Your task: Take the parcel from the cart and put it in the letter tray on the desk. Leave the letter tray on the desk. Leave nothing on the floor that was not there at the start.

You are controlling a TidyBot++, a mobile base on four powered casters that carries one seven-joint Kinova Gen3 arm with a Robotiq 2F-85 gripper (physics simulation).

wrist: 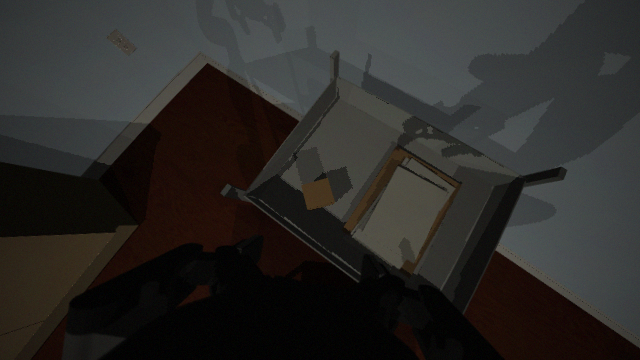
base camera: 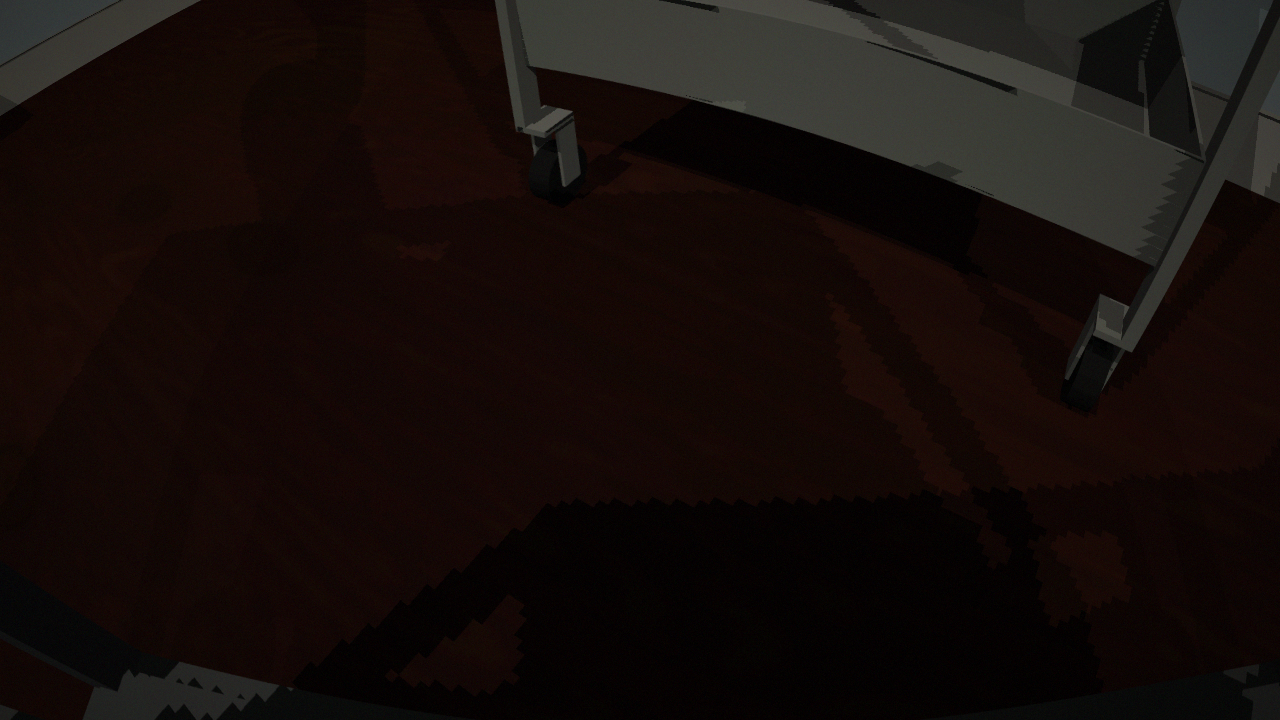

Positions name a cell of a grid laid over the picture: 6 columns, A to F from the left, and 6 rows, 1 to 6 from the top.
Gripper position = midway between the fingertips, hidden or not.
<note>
I see my gripper (wrist: C5), a brown parcel (wrist: C4) and a grey cart (base camera: F2).
The base camera view does not show the brown parcel: it is out of frame.
</note>
